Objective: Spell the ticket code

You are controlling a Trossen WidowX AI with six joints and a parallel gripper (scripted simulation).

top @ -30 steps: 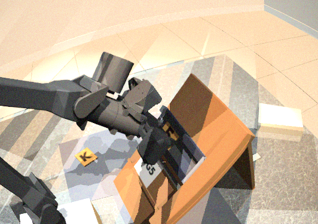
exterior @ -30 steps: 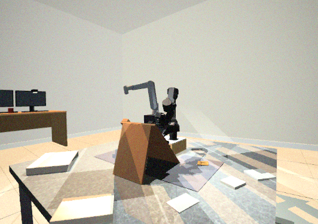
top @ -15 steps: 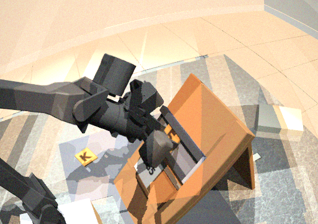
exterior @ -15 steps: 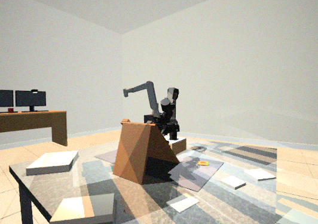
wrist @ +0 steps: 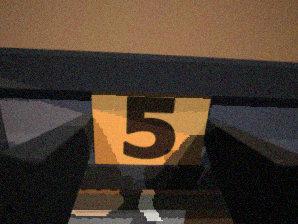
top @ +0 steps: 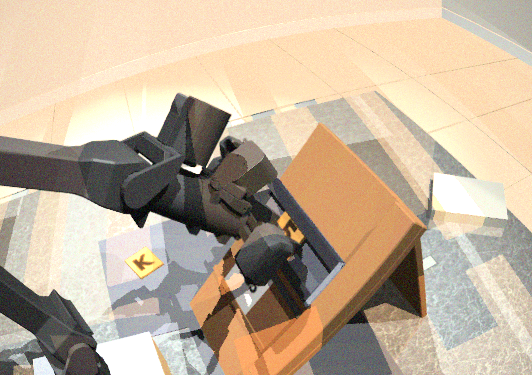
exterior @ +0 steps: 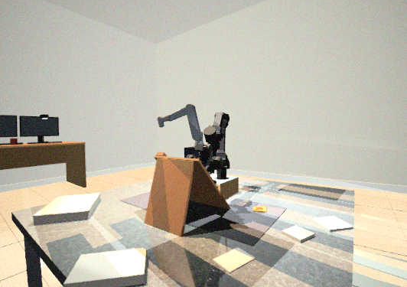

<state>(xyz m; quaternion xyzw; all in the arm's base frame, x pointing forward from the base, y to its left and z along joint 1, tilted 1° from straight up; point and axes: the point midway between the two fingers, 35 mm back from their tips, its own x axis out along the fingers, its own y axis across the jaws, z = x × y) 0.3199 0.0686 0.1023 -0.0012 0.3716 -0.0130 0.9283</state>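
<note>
Now: the white ticket 60 mm behind my gripper tip, 10 mm to the left of it and 70 mm below it. The rest, counted from my gripper tip: 5 tile right at my gripper tip; dark mat 140 mm behind, 90 mm to the right, 170 mm below; white block 430 mm ahead, 30 mm to the left, 160 mm below.
</note>
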